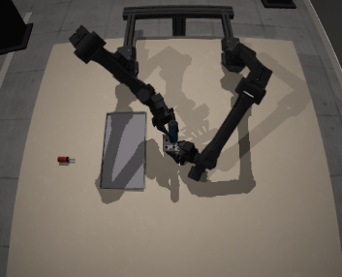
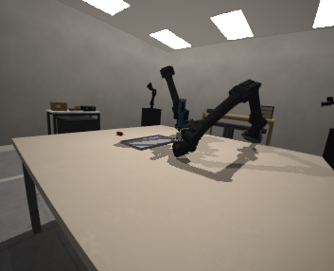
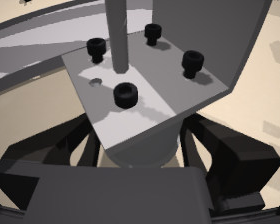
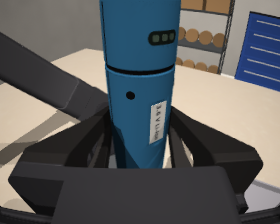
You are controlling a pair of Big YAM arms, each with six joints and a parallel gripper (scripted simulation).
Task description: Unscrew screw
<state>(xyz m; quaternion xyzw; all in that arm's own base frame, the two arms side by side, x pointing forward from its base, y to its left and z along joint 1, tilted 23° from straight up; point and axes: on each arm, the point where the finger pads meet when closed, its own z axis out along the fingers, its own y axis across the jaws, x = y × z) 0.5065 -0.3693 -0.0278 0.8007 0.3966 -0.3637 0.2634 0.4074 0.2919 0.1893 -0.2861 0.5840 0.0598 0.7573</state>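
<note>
Right now my left hand is 1 cm below the joint module. Round my left hand: grey bracket (5 cm above); then flat grey tray (3 cm behind, 24 cm to the right, 2 cm below); then red-handled tool (55 cm to the right, 1 cm below).
</note>
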